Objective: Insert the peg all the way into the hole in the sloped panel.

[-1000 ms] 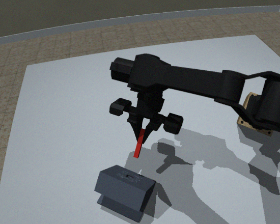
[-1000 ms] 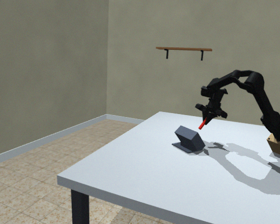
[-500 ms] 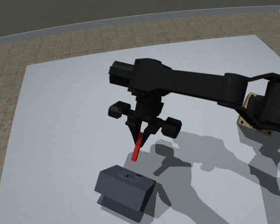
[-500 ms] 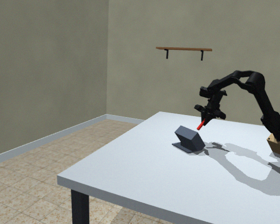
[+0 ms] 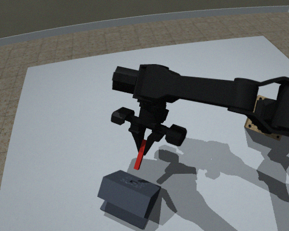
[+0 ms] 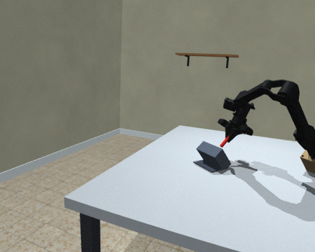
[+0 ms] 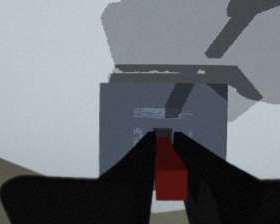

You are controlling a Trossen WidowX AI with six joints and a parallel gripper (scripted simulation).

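Now: hand 6 cm short of the flat base plate, 11 cm to the right of it and 13 cm above it. The rest, counted from my hand: red peg 1 cm ahead, 2 cm to the left, 2 cm below.
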